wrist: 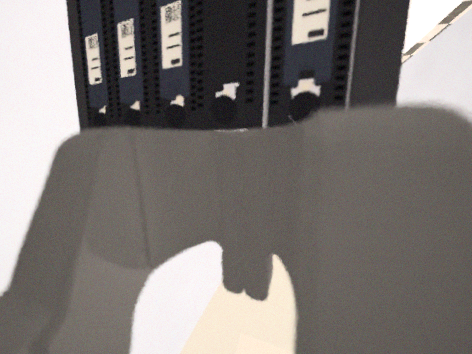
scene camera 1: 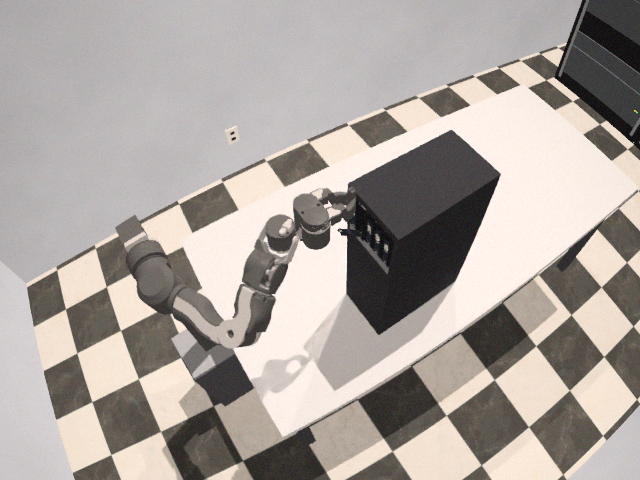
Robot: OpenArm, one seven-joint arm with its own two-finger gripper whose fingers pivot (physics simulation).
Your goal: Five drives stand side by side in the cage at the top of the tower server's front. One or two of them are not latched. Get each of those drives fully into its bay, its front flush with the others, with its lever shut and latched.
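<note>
The black tower server (scene camera 1: pixel 424 188) (wrist: pixel 378 60) stands upright, its drive cage facing the arm. In the wrist view, three drives at the left (wrist: pixel 94 60) (wrist: pixel 127 49) (wrist: pixel 171 35) show blue fronts with white labels. The fourth bay (wrist: pixel 225 45) looks dark without a label. In the scene view, a dark lever (scene camera 1: pixel 343 231) sticks out from the cage beside the gripper. The rightmost drive (wrist: pixel 305 57) shows its blue labelled front between two light rails. My gripper (scene camera 1: pixel 352 204) (wrist: pixel 252 209) is shut and empty, close against that end of the cage. It hides the drives' lower ends.
The server stands on a white table (scene camera 1: pixel 542 149). The arm (scene camera 1: pixel 258 268) reaches in from the left, over the table's near end. A dark rack cabinet (scene camera 1: pixel 604 56) stands at the far right beyond the table. A wall outlet (scene camera 1: pixel 232 135) is at the back.
</note>
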